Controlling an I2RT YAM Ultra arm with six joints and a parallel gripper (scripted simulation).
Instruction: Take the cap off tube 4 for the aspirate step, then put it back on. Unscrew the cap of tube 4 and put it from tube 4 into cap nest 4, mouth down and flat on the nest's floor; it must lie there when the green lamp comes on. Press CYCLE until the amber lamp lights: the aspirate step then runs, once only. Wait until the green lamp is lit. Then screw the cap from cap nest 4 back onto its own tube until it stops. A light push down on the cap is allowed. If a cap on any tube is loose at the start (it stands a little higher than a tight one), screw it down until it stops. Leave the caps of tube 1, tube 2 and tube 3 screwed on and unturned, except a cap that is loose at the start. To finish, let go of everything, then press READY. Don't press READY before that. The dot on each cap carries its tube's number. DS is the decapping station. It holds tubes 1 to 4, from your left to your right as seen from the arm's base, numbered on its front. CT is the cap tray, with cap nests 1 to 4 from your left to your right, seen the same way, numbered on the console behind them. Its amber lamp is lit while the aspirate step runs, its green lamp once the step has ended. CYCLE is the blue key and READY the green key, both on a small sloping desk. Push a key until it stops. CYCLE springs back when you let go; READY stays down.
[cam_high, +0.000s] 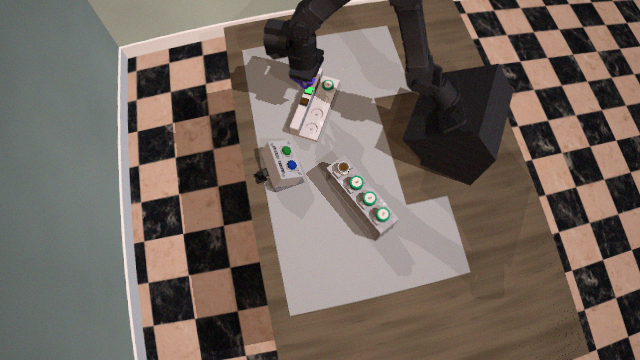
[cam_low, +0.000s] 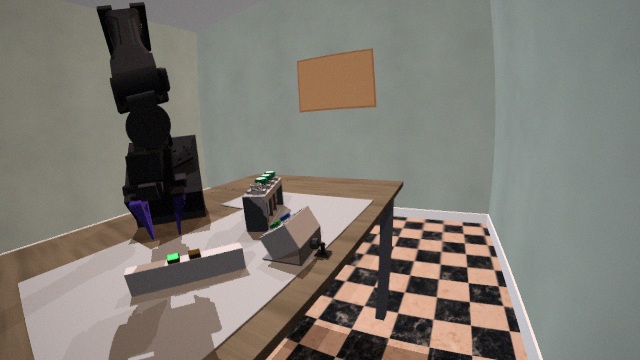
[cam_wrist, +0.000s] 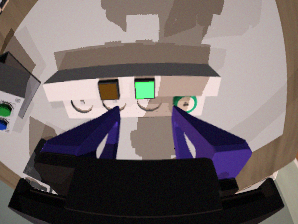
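Now: hand 33 cm to the right of the cap 3, 7 cm past it and 1 cm below it. From my hand the other things lie so: cap 2: 37 cm to the left, 10 cm behind, 1 cm above; green ready key: 19 cm to the left, 9 cm ahead, 4 cm below; blue cycle key: 23 cm to the left, 8 cm ahead, 4 cm below.
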